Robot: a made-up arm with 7 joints.
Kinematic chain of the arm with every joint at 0, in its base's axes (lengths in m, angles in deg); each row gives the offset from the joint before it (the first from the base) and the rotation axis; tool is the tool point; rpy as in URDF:
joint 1: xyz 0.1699 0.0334 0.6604 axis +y
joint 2: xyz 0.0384 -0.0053 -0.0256 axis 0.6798 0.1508 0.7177
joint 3: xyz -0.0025 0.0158 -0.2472 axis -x
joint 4: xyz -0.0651 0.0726 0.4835 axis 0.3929 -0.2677 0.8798
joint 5: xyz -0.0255 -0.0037 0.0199 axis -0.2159 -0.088 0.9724
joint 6: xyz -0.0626 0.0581 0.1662 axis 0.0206 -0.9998 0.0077
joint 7: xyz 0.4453 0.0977 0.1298 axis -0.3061 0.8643 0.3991
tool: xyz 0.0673 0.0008 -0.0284 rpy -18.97 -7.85 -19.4
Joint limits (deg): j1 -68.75..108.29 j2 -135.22..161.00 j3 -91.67..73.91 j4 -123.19..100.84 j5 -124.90..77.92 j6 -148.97..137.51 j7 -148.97..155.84
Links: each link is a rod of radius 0.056 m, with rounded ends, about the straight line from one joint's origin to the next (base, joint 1, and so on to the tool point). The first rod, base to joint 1, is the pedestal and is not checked.
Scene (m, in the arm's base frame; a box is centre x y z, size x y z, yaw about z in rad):
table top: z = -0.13
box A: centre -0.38 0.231 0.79 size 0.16 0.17 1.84 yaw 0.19
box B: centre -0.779 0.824 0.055 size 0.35 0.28 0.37 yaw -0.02
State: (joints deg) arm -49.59 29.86 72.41 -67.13 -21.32 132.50 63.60
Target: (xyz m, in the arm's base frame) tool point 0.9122 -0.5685 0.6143
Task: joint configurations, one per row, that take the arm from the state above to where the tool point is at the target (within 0.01 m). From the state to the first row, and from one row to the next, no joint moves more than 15 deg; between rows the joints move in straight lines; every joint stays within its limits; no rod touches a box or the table.
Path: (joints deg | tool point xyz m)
1: -42.11 32.65 59.67 -65.04 -20.99 129.09 67.02 | -0.0673 1.0879 0.5454
2: -34.63 35.44 46.93 -62.95 -20.67 125.69 70.45 | -0.2349 0.9718 0.8013
3: -27.15 38.23 34.20 -60.86 -20.34 122.28 73.87 | -0.2835 0.7911 1.0748
4: -19.68 41.02 21.46 -58.77 -20.02 118.88 77.30 | -0.2096 0.5628 1.3141
5: -12.20 43.81 8.72 -56.68 -19.69 115.47 80.72 | -0.0319 0.3085 1.4708
6: -4.72 46.60 -4.02 -54.59 -19.37 112.06 84.15 | 0.2114 0.0518 1.5092
7: 1.84 58.28 -16.17 -45.33 -21.01 109.38 75.58 | 0.4747 -0.2867 1.4034
8: 8.41 69.96 -28.31 -36.06 -22.65 106.69 67.02 | 0.7461 -0.5136 1.0867
9: 14.97 81.64 -40.46 -26.80 -24.28 104.00 58.45 | 0.9122 -0.5685 0.6142

